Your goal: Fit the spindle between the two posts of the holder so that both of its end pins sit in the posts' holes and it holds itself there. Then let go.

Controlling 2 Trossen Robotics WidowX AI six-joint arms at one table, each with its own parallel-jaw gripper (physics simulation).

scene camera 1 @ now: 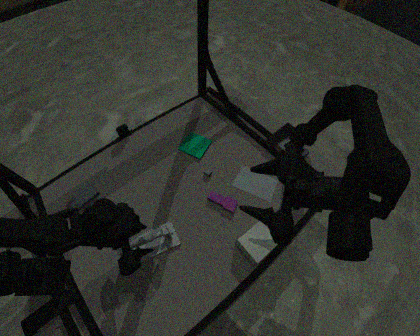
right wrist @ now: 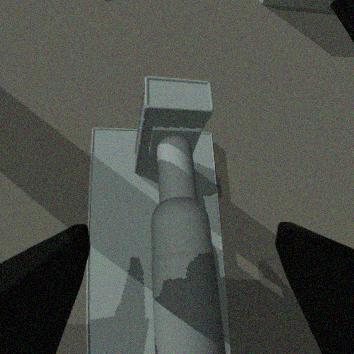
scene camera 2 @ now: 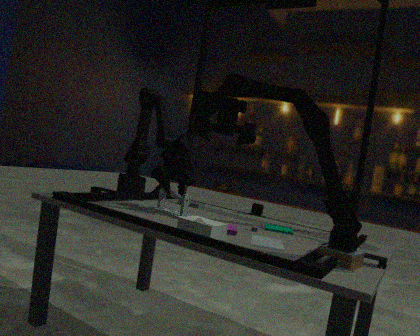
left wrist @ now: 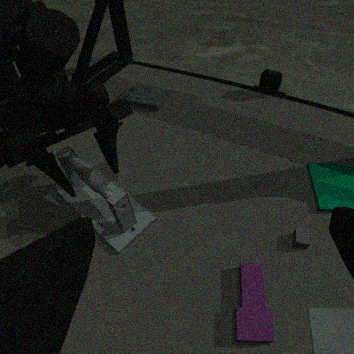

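Where they show: left gripper, fingertip midpoint: (scene camera 1: 245, 187) (scene camera 2: 223, 142) (left wrist: 213, 224); right gripper, fingertip midpoint: (scene camera 1: 149, 238) (right wrist: 183, 234) (scene camera 2: 176, 196) (left wrist: 95, 183); left arm's base at its link origin: (scene camera 2: 341, 249); right arm's base at its link origin: (scene camera 1: 32, 276) (scene camera 2: 132, 175) (left wrist: 10, 89).
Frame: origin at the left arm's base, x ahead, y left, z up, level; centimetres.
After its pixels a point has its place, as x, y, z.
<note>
The grey spindle (right wrist: 182, 280) {65.1, 5.0, 4.6} (left wrist: 89, 172) {64.9, 5.1, 4.6} lies lengthwise over the base of the pale holder (right wrist: 112, 150) {57.5, 2.9, -3.1} (left wrist: 119, 244) {56.9, 8.8, -3.1} (scene camera 1: 172, 245) {58.7, 9.1, -3.1}. Its narrower end reaches the inner face of one post (right wrist: 177, 95) {58.5, 5.5, 4.6} (left wrist: 122, 210) {57.8, 5.8, 1.8} in the right wrist view; whether the pin sits in the hole is hidden. The other end and post are out of that view. My right gripper (right wrist: 183, 234) {63.6, 5.5, 3.2} (left wrist: 95, 183) {63.6, 5.5, 3.2} is open, with a finger on each side of the spindle and a gap to both. My left gripper (scene camera 1: 246, 188) {39.6, 11.7, 25.2} (left wrist: 213, 224) {39.6, 11.7, 25.2} is open and empty, high above the table, away from the holder.
A magenta block (scene camera 1: 223, 201) {37.0, 4.3, -2.4} (left wrist: 254, 305) {36.5, 4.4, -2.4}, a small grey cube (scene camera 1: 207, 174) {36.5, -7.7, -2.7} (left wrist: 301, 237) {35.8, -8.2, -2.5}, a green plate (scene camera 1: 195, 145) {34.0, -21.9, -3.0} (scene camera 2: 279, 229) {31.7, -19.1, -3.0} and a pale flat plate (scene camera 1: 255, 184) {22.8, 4.3, -3.4} (scene camera 2: 267, 242) {21.6, 4.7, -3.4} lie mid-table. A white box (scene camera 1: 257, 240) {35.7, 21.3, 1.1} (scene camera 2: 200, 226) {31.4, 25.7, 0.2} stands near the table edge.
</note>
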